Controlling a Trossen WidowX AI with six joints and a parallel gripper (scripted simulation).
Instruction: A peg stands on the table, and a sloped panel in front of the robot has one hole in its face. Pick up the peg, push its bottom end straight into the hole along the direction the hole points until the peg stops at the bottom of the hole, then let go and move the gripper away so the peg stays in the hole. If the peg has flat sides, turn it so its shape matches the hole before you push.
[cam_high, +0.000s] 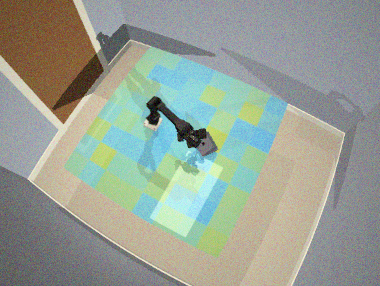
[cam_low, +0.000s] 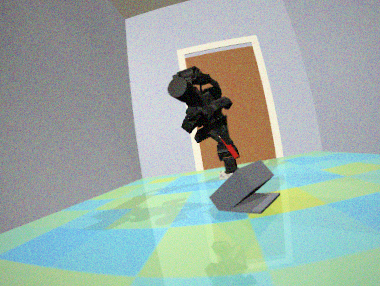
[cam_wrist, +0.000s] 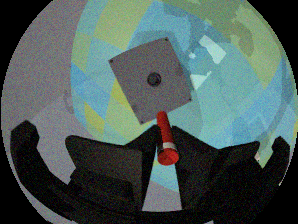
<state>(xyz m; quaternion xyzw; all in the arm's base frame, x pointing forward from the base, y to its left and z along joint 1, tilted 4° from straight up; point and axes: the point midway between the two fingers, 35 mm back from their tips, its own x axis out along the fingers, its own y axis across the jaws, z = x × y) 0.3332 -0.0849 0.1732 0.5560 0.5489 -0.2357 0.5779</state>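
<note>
Right now the sloped panel is 6 cm ahead of my gripper tip, 1 cm to the left of it and 11 cm below it. From my gripper tip the other things lie so: flat grey base plate 7 cm ahead, 2 cm to the left, 15 cm below; then red peg 1 cm to the right, 2 cm above.
</note>
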